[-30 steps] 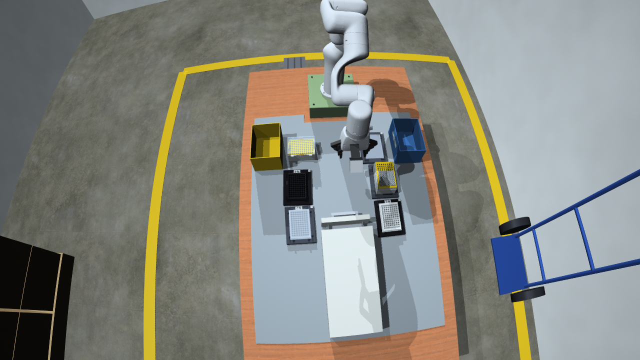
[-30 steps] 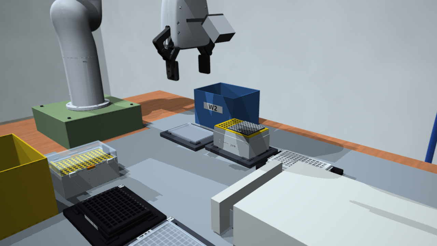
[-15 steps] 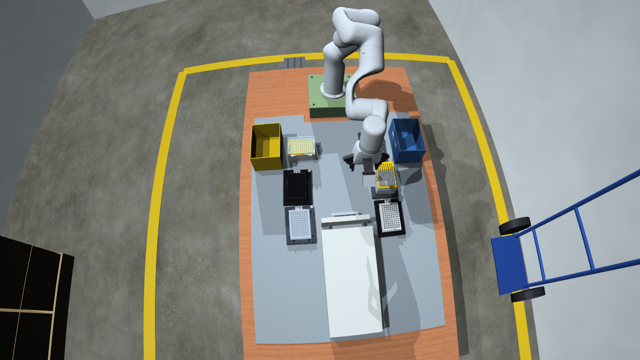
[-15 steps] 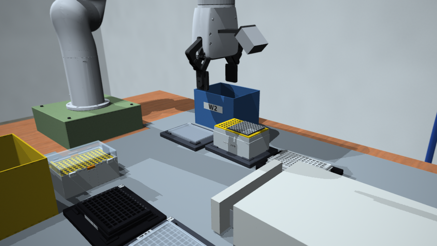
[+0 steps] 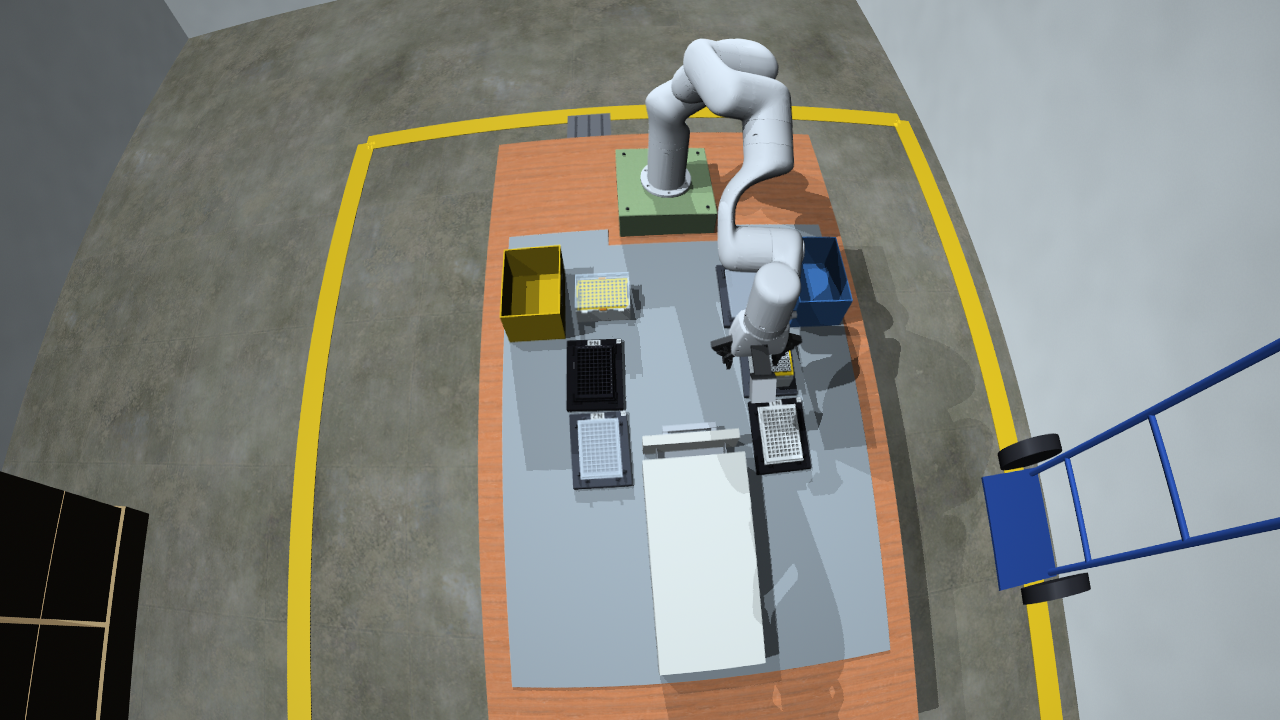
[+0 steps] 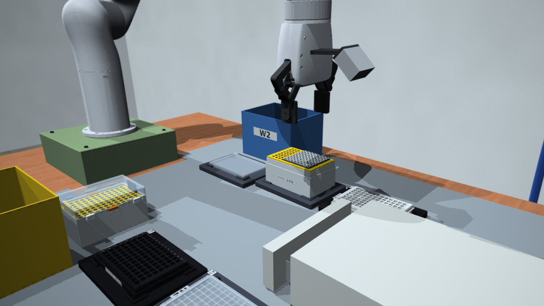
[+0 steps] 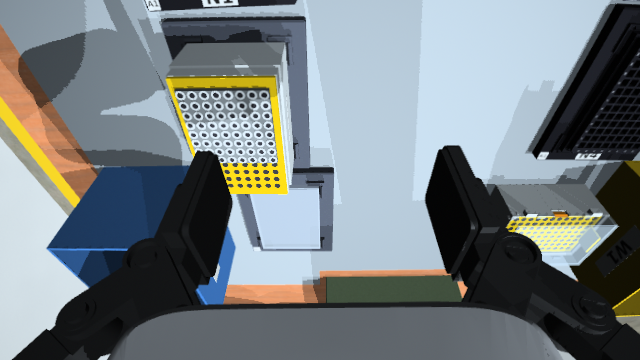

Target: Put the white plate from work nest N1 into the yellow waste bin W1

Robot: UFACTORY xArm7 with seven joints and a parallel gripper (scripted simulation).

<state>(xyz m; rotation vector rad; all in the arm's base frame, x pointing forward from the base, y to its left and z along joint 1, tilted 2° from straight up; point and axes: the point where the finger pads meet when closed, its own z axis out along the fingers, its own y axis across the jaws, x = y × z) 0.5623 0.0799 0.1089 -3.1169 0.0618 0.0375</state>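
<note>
Now: hand 18 cm above the white plate, 10 cm short of it and 8 cm to the right of it. Round my hand: tip box: 15 cm below, 8 cm to the left, 8 cm behind; then black nest N1: 20 cm below, 10 cm ahead, 8 cm to the left; then drawer: 22 cm ahead, 18 cm below, 12 cm to the right.
</note>
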